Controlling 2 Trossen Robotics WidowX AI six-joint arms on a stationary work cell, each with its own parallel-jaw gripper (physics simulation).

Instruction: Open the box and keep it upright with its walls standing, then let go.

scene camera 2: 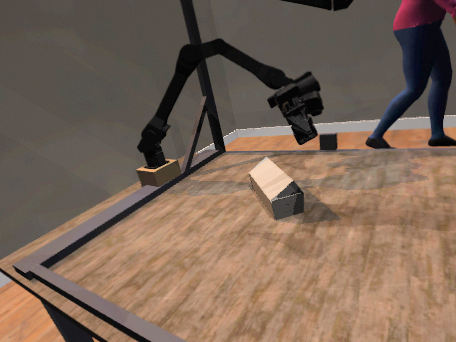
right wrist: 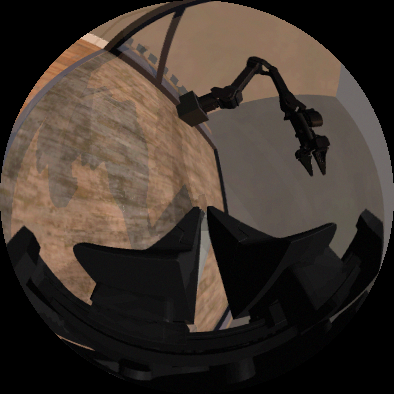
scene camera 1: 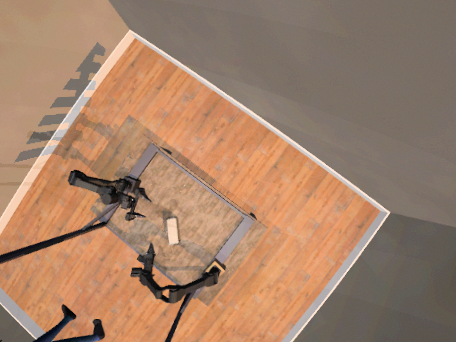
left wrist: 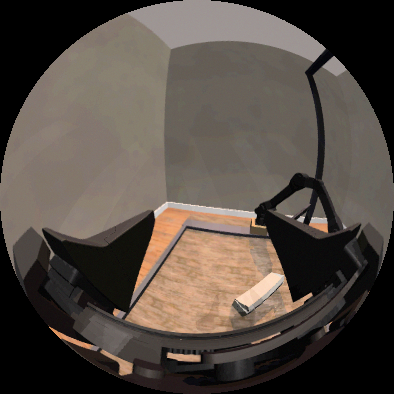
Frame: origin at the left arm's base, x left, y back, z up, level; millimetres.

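Seen in the pictures: left gripper, fingertip midpoint: (right wrist: 317, 175) (scene camera 1: 148, 209) (left wrist: 211, 216); right gripper, fingertip midpoint: (scene camera 2: 309, 132) (right wrist: 202, 211) (scene camera 1: 151, 242); left arm's base, origin of the base link: (right wrist: 200, 104) (scene camera 1: 127, 184); right arm's base, origin of the base link: (scene camera 2: 156, 164) (scene camera 1: 215, 270) (left wrist: 259, 222).
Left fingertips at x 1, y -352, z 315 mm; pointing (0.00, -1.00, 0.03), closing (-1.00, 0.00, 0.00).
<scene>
Offsets run from my left fingertips to a thing's top centre. Level surfaces: height alone.
The box @(dx -205, dy -81, dz -316 mm) (scene camera 1: 172, 230) (scene camera 2: 274, 186) (left wrist: 261, 293) lies long and low on the table, with a pale top that slopes at one side and a dark grey end. Its inside cannot be made out. A pale sliver, likely the box, shows between the fingers in the right wrist view. My right gripper (scene camera 1: 151, 245) (scene camera 2: 306, 141) (right wrist: 202, 211) is shut, its fingertips nearly together with nothing held. It hangs above the table, beyond the box in scene camera 2. My left gripper (scene camera 1: 146, 208) (left wrist: 211, 216) (right wrist: 317, 175) is open and empty, raised, apart from the box.
The table @(dz -394 mm) (scene camera 1: 195, 205) (scene camera 2: 175, 280) (left wrist: 190, 280) has a raised grey frame along its edges. The right arm's base stands on a tan block (scene camera 1: 216, 266) (scene camera 2: 160, 174). A person (scene camera 2: 425, 65) stands past the far edge, near a small dark block @(dx -509, dy +57, dz -337 mm) (scene camera 2: 328, 142).
</scene>
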